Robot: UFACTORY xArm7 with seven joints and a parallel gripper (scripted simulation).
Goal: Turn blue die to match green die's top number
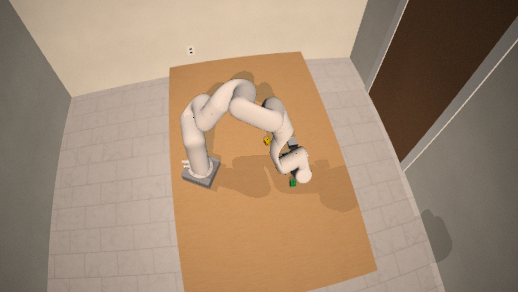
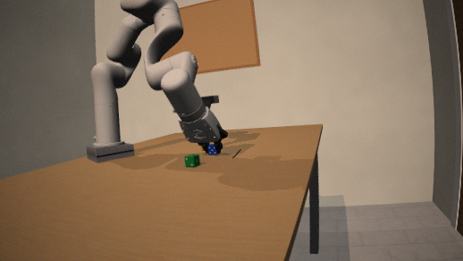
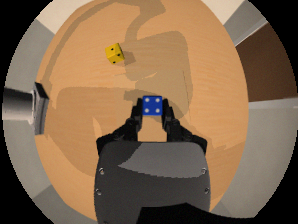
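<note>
The blue die is 1 cm to the left of my hand and 1 cm below it. Round my hand: green die (2 cm ahead, 13 cm to the right, 2 cm below); yellow die (10 cm behind, 10 cm to the left, 2 cm below).
</note>
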